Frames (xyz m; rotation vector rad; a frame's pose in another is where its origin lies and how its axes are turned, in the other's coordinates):
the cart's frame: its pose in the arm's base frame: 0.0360 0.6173 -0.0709 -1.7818 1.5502 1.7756
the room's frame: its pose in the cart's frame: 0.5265 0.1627 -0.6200 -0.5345 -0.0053 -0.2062
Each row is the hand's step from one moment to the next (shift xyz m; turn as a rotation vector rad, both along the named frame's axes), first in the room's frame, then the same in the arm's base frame.
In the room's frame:
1: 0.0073 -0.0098 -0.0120 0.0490 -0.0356 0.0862
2: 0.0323 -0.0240 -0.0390 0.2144 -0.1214 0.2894
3: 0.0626 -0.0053 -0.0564 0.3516 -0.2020 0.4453
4: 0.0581 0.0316 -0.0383 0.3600 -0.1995 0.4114
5: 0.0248 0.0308 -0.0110 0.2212 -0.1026 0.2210
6: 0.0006 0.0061 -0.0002 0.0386 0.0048 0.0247
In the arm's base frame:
1: 0.0135 0.0008 -0.0105 -0.0740 0.0449 -0.0600
2: 0.0397 -0.0071 -0.0389 -0.2552 0.1336 -0.2480
3: 0.0445 -0.0411 -0.0588 -0.3905 0.2102 -0.4075
4: 0.0153 -0.0634 -0.0399 -0.3614 0.1918 -0.4139
5: -0.0046 -0.0395 -0.0101 -0.1999 0.0887 -0.2459
6: -0.0021 -0.0054 0.0019 -0.0303 -0.0090 -0.0336

